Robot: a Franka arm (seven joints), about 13 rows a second.
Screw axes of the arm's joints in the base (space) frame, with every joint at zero. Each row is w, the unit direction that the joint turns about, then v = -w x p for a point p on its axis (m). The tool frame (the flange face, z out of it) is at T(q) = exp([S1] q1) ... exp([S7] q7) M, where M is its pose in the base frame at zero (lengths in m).
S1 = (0, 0, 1, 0.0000, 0.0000, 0.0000)
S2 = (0, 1, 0, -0.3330, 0.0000, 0.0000)
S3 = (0, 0, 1, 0.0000, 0.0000, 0.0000)
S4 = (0, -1, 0, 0.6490, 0.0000, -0.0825)
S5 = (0, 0, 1, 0.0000, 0.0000, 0.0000)
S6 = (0, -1, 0, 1.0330, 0.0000, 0.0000)
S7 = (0, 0, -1, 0.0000, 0.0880, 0.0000)
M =
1 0 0 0.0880
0 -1 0 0.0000
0 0 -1 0.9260
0 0 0 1
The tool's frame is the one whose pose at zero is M.
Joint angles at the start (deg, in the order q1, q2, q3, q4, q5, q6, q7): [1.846, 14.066, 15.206, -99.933, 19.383, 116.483, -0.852]
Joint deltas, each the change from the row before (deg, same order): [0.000, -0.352, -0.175, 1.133, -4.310, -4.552, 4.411]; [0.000, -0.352, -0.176, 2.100, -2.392, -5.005, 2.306]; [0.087, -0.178, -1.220, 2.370, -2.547, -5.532, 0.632]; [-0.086, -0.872, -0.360, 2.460, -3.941, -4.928, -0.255]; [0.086, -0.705, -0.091, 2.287, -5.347, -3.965, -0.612]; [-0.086, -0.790, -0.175, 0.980, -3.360, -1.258, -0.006]
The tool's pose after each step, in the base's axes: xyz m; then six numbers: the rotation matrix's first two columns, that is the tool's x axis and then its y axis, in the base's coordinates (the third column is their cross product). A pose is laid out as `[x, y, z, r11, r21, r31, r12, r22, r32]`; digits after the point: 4 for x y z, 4 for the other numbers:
[0.5996, 0.1878, 0.4496, 0.9906, 0.1314, -0.0387, 0.1141, -0.9477, -0.2981]
[0.5963, 0.1841, 0.4627, 0.9887, 0.1242, -0.0843, 0.0989, -0.9614, -0.2569]
[0.5953, 0.1700, 0.4750, 0.9839, 0.1235, -0.1294, 0.0949, -0.9736, -0.2075]
[0.5916, 0.1591, 0.4965, 0.9791, 0.1421, -0.1457, 0.1221, -0.9828, -0.1383]
[0.5885, 0.1490, 0.5163, 0.9749, 0.1635, -0.1510, 0.1584, -0.9863, -0.0458]
[0.5873, 0.1399, 0.5306, 0.9775, 0.1609, -0.1366, 0.1644, -0.9863, 0.0145]

